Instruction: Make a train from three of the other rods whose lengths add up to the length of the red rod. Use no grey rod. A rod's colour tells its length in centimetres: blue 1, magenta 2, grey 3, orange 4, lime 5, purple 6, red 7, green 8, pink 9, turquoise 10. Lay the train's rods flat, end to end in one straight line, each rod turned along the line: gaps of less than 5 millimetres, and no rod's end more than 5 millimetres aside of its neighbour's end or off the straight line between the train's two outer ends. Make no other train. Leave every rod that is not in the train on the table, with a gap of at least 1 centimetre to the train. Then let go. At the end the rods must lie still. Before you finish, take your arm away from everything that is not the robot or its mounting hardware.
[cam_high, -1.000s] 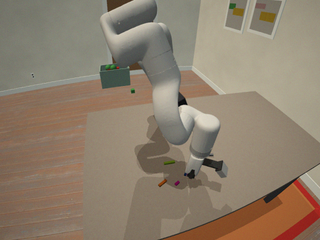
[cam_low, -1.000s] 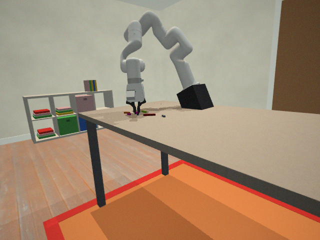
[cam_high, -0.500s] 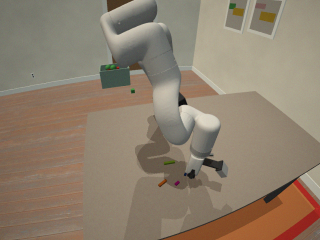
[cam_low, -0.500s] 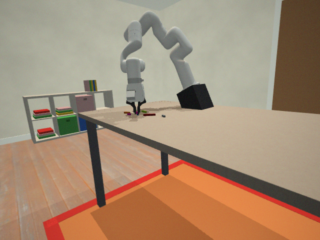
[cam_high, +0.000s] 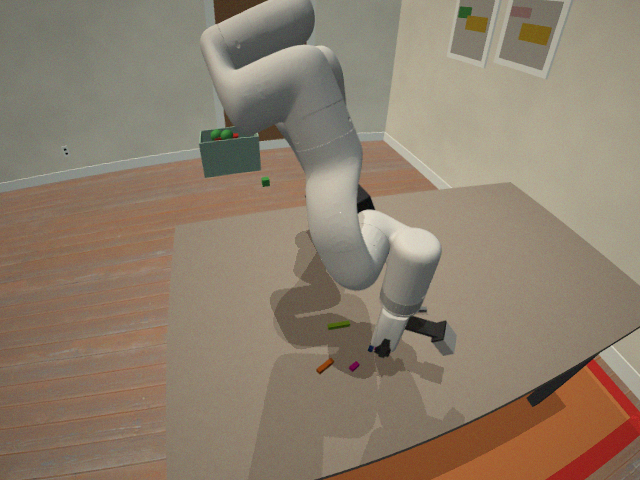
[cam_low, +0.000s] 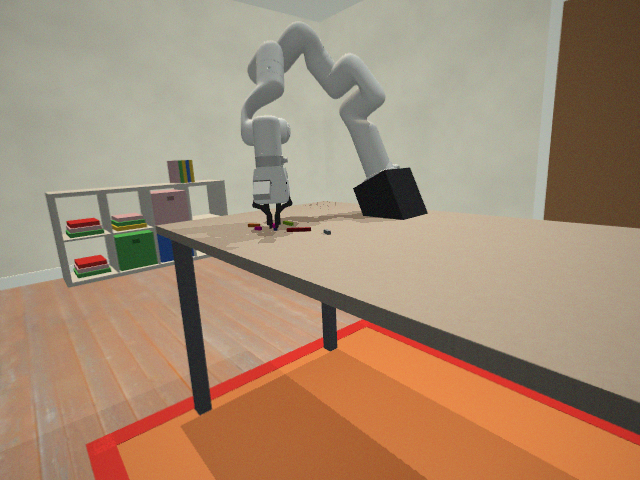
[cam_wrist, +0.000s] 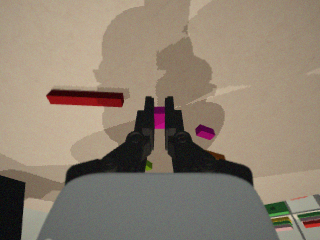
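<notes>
My hand is 3 cm above the blue rod, 2 cm to the left of it and 2 cm past it. From my hand the other things lie so: red rod: 5 cm to the left, 5 cm behind, 3 cm below; then lime rod: 9 cm behind, 7 cm to the right, 3 cm below; then orange rod: 13 cm to the right, 3 cm below.
</notes>
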